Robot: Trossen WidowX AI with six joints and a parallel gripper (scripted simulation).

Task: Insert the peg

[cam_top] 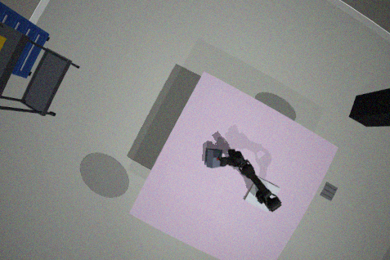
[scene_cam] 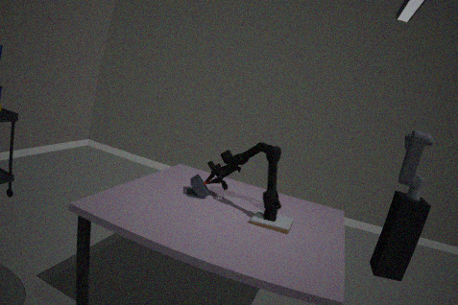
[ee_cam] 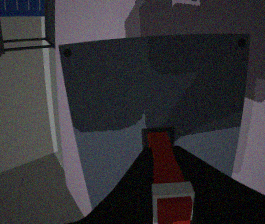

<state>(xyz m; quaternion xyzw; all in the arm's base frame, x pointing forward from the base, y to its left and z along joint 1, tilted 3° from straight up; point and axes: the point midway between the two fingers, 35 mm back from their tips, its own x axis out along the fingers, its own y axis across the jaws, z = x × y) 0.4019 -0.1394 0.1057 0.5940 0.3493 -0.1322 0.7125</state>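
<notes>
Right now my gripper tip is 10 mm past the red peg and 10 mm below it. From my gripper tip the other things lie so: grey sloped panel (30 mm ahead, 10 mm to the left, 30 mm below).
</notes>
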